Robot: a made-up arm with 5 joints. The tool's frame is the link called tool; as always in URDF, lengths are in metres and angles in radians. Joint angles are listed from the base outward.
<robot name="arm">
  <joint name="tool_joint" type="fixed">
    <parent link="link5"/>
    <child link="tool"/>
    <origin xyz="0 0 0" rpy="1.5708 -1.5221 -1.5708"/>
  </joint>
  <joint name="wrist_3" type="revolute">
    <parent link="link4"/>
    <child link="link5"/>
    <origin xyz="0.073 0.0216 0"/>
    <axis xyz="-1 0 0"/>
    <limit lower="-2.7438" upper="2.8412"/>
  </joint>
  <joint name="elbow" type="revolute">
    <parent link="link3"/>
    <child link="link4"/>
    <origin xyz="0.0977 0 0.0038"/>
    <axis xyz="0 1 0"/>
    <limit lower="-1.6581" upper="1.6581"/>
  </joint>
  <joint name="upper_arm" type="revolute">
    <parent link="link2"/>
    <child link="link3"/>
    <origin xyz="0.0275 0 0.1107"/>
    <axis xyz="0 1 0"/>
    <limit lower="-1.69" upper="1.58"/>
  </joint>
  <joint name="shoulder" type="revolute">
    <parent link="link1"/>
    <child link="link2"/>
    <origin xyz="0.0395 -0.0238 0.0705"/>
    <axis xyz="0 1 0"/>
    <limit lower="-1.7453" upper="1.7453"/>
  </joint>
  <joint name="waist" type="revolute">
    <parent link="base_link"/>
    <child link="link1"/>
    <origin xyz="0.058 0 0.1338"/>
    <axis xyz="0 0 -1"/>
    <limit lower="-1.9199" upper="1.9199"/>
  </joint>
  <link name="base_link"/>
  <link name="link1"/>
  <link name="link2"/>
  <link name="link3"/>
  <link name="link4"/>
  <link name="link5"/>
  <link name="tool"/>
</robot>
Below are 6 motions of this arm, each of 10 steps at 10 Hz.
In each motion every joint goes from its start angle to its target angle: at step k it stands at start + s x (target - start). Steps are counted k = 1, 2, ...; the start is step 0. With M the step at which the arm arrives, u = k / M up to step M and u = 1 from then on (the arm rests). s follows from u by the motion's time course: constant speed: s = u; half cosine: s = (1 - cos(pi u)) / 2; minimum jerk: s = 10 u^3 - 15 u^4 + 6 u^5.
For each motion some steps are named. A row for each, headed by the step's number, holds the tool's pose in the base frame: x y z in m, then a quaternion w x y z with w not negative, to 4 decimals.
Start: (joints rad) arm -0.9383 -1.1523 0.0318 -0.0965 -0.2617
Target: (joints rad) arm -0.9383 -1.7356 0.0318 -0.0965 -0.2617
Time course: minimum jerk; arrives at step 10
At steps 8, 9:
8: -0.0002 -0.0832 0.3856 0.0929 -0.5818 0.8075 0.0302
9: -0.0033 -0.0873 0.3814 0.1065 -0.5809 0.8062 0.0346

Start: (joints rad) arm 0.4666 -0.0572 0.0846 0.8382 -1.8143
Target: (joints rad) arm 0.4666 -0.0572 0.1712 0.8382 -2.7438
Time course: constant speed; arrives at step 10
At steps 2, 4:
2: 0.2399 -0.0941 0.2594 0.2899 0.2398 -0.2371 -0.8957
4: 0.2390 -0.0936 0.2569 0.2062 0.2545 -0.2086 -0.9215

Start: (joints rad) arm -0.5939 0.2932 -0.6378 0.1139 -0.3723
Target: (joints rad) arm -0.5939 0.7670 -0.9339 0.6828 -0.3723
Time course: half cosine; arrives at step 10
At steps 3, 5, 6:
3: 0.2845 0.1503 0.3350 0.6769 0.3566 -0.6413 0.0587
5: 0.2954 0.1577 0.3039 0.7529 0.3183 -0.5724 0.0652
6: 0.2994 0.1604 0.2870 0.7892 0.2966 -0.5334 0.0684

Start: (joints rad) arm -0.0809 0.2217 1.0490 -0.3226 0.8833
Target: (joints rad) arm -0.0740 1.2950 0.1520 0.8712 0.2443
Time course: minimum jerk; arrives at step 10
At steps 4, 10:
4: 0.2204 0.0106 0.1177 0.9334 -0.0256 -0.0902 0.3463
10: 0.1776 0.0067 0.0580 0.9225 0.0222 0.3644 0.1251

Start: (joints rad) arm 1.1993 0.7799 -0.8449 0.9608 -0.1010
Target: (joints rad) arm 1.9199 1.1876 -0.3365 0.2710 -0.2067
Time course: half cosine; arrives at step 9
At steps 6, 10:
6: 0.0109 -0.2630 0.1139 0.5358 -0.1714 -0.1820 -0.8065
10: -0.0301 -0.2355 0.0834 0.4529 -0.1645 -0.1498 -0.8633

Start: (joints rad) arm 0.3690 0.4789 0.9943 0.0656 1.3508
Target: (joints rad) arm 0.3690 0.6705 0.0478 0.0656 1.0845
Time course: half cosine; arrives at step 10
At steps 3, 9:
3: 0.2064 -0.0598 0.1215 0.9012 -0.0677 -0.0647 0.4233
9: 0.2952 -0.0941 0.1591 0.8751 -0.2431 -0.2853 0.3063

